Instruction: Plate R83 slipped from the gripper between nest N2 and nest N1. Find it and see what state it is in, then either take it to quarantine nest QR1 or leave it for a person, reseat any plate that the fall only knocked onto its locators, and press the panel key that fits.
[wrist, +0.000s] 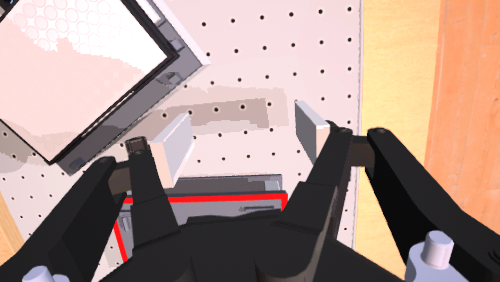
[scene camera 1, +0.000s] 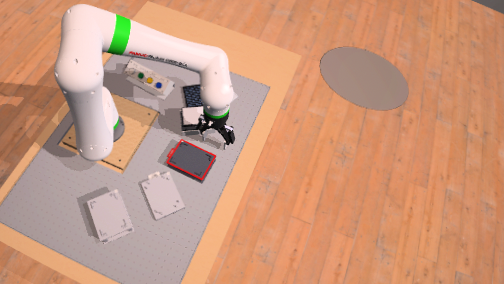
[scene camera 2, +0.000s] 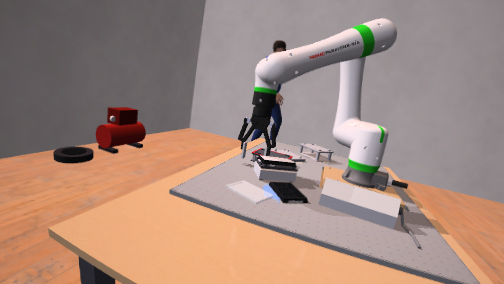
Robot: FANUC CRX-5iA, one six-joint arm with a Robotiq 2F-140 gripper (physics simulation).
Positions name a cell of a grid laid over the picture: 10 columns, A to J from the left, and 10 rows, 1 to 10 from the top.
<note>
My gripper (scene camera 2: F6) is open, holding nothing. Also in view: a white-lidded well plate (wrist: B3). I also see a button box (scene camera 2: H8).
My gripper is seen too in the wrist view (wrist: E5).
</note>
